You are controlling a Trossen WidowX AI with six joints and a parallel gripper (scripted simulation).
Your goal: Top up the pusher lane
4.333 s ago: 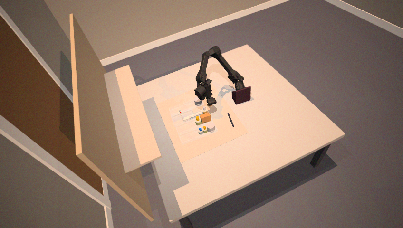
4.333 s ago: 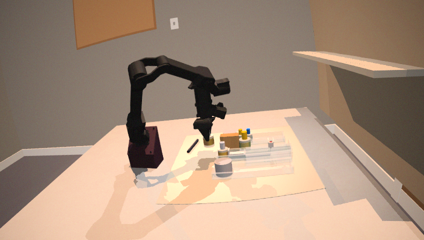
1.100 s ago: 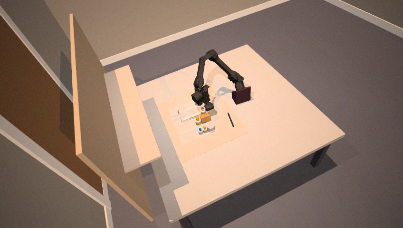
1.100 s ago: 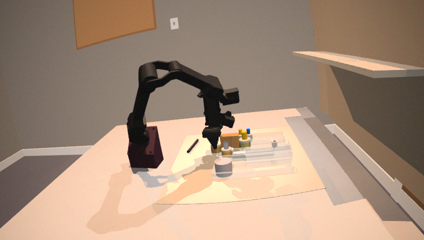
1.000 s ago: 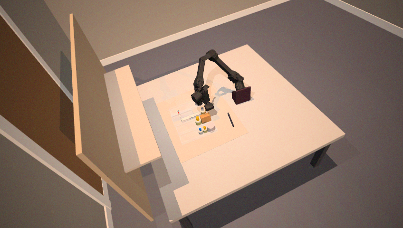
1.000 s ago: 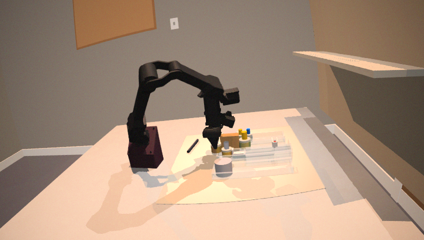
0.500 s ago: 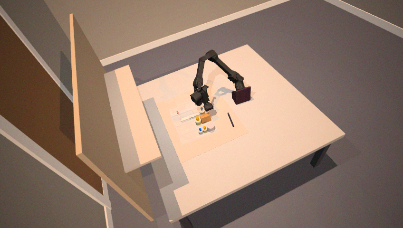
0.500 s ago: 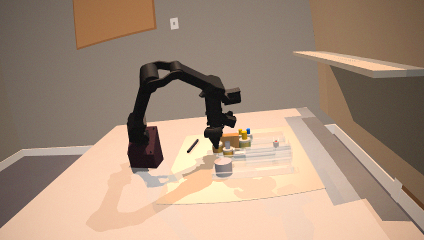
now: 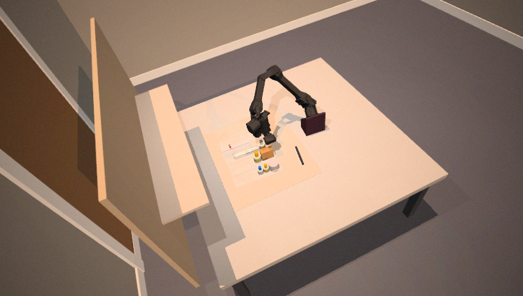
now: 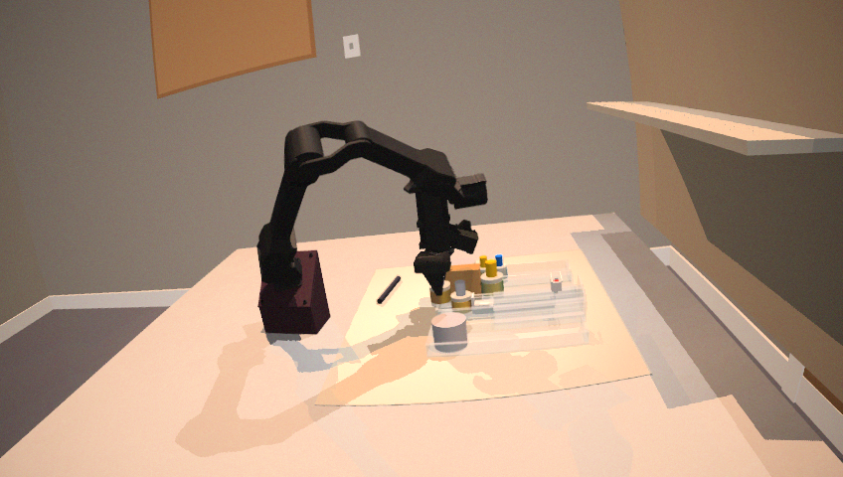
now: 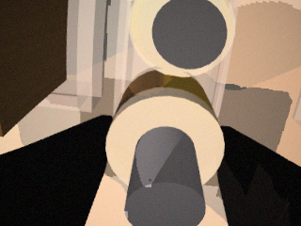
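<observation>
My gripper tip is now 4 cm short of the orange box, 7 cm to the right of it and 2 cm above it. Also, from my gripper tip: black pen: 12 cm behind, 17 cm to the left, 5 cm below; clear lane: 16 cm ahead, 4 cm to the right, 4 cm below.
</observation>
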